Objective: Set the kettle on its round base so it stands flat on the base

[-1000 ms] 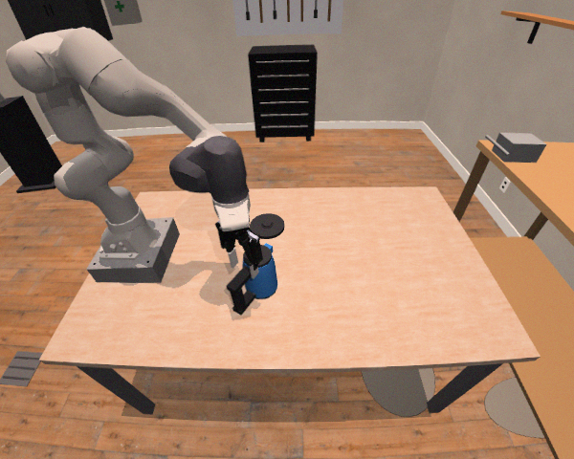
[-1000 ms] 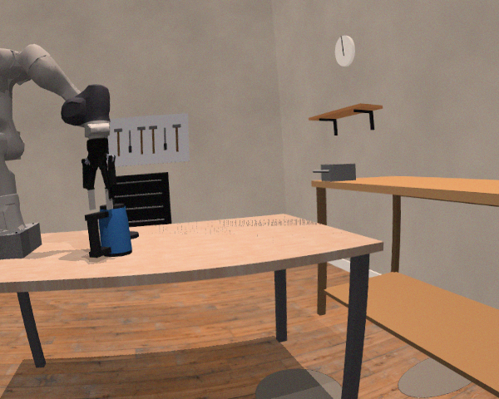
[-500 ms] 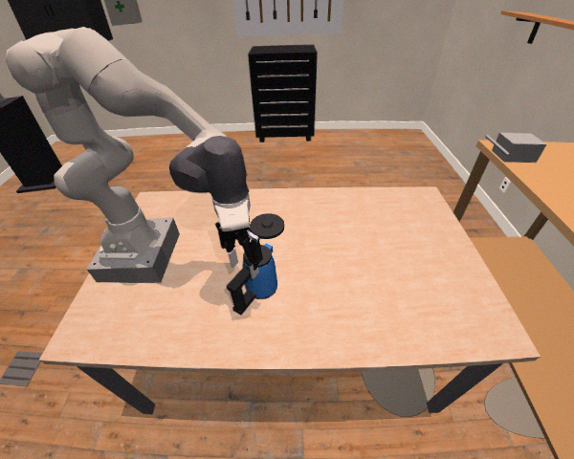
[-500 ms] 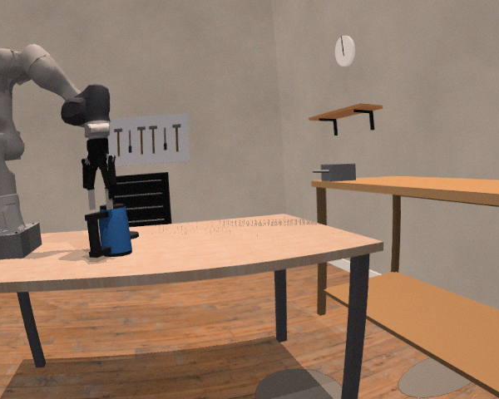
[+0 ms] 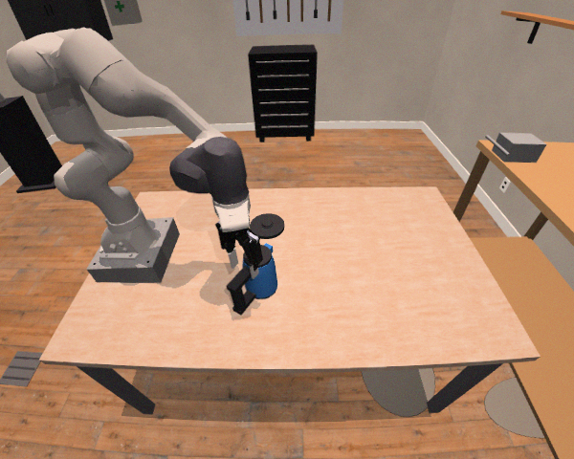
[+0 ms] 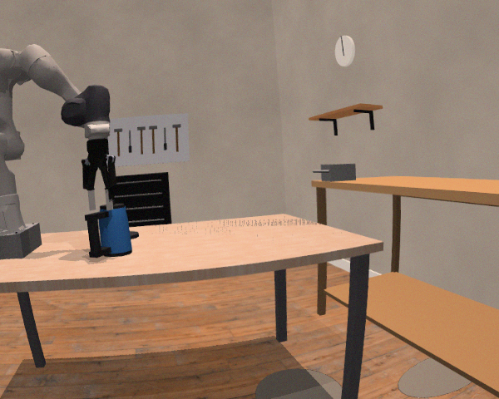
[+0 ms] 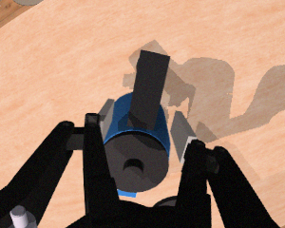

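The blue kettle lies 20 mm ahead of my hand, 20 mm to the left of it and 100 mm below it. The rest, counted from my hand: round base 80 mm ahead, 360 mm to the left, 180 mm below.
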